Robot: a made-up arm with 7 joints.
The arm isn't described. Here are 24 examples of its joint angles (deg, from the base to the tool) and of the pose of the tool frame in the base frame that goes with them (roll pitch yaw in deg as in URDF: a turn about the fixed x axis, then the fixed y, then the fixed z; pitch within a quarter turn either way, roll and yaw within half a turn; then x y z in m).
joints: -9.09 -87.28 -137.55 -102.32 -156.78 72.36 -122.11
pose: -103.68 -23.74 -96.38 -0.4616 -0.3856 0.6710
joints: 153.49 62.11 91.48 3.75 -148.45 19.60 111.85
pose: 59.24 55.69 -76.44 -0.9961 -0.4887 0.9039
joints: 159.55 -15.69 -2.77 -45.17 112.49 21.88 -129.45
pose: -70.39 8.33 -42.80 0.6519 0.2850 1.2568
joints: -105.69 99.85 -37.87 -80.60 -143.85 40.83 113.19
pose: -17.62 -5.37 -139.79 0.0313 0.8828 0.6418
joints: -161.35 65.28 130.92 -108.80 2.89 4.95 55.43
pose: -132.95 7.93 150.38 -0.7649 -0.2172 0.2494
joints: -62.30 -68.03 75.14 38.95 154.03 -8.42 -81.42
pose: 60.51 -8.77 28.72 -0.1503 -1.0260 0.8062
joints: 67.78 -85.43 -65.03 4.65 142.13 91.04 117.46
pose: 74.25 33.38 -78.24 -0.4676 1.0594 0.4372
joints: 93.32 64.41 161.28 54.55 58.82 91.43 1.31
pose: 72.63 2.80 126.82 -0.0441 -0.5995 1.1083
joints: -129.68 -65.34 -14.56 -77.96 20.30 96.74 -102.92
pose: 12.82 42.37 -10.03 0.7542 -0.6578 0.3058
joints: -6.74 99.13 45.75 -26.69 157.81 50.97 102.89
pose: 30.91 -19.83 177.17 1.1207 0.3650 0.3907
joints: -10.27 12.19 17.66 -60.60 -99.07 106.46 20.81
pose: 142.27 62.92 -145.05 -0.1926 0.1950 1.2729
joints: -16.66 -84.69 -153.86 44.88 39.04 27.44 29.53
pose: -146.98 41.88 4.82 -1.1081 -0.0317 0.0284
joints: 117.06 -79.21 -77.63 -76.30 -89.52 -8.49 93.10
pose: -93.33 73.00 45.84 -0.0655 1.0271 0.3676
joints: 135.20 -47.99 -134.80 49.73 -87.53 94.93 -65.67
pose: -126.63 -19.03 30.30 0.8475 0.5231 0.7301
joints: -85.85 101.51 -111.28 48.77 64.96 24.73 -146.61
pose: -99.18 14.48 56.86 -0.3753 1.1213 0.2157
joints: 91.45 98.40 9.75 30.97 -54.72 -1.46 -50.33
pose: -177.60 -52.22 -102.15 -0.0904 -1.1219 -0.1178
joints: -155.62 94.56 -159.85 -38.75 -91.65 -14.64 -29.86
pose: 163.21 42.26 -46.06 -1.0101 0.5045 -0.1099
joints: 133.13 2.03 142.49 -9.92 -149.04 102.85 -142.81
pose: -120.29 -38.31 161.79 -0.0618 -0.1524 1.4512
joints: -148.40 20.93 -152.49 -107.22 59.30 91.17 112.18
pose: 73.39 -13.90 -70.59 -0.5025 0.4016 0.7421
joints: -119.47 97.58 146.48 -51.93 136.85 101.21 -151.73
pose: 53.70 68.27 -52.26 -0.7124 0.6270 -0.0865
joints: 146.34 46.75 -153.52 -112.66 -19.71 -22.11 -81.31
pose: -168.92 4.59 6.24 -0.6157 -0.2136 0.2927
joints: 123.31 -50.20 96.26 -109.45 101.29 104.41 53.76
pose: 167.92 -33.89 96.92 0.6337 0.1846 0.6084
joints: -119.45 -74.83 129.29 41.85 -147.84 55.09 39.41
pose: -48.89 -12.68 -148.46 0.7340 -0.8663 0.4283
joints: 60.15 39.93 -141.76 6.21 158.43 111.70 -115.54
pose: -176.61 -36.82 -94.43 0.4204 -0.6306 1.1731
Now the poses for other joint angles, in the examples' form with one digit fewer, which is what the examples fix.
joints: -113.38 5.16 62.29 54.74 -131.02 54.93 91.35
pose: 43.7 10.2 -155.1 0.142 0.415 1.314
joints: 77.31 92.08 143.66 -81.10 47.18 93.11 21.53
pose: -57.5 1.7 -130.2 0.536 -0.739 0.008
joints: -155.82 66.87 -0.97 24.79 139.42 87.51 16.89
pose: -18.6 38.0 43.2 -0.980 0.531 0.644
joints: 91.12 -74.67 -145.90 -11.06 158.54 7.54 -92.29
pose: -21.1 55.8 73.0 0.014 1.224 0.709
